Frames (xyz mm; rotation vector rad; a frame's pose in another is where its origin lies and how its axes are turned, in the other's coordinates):
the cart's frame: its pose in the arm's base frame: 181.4 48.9 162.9 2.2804 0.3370 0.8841
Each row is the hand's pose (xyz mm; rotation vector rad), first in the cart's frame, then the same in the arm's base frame.
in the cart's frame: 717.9 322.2 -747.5 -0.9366 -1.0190 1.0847
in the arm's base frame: 207.7 494.2 1152.3 1.5540 -1.5179 0.0886
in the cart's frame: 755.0 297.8 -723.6 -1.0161 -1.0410 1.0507
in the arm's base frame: 251.2 517.4 1141.7 1.4782 -1.4973 0.0572
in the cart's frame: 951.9 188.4 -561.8 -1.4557 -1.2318 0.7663
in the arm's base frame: 505.5 608.5 1078.9 1.0535 -1.3273 -0.2019
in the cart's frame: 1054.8 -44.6 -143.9 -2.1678 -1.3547 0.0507
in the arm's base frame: 863.0 624.9 745.1 0.3300 -0.8836 -0.4909
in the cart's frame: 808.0 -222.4 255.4 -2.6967 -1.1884 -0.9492
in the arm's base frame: 949.8 452.6 281.7 -0.3644 -0.3100 -0.6491
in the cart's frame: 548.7 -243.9 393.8 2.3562 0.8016 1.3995
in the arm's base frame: 851.7 284.9 60.0 -0.7596 0.0771 -0.7236
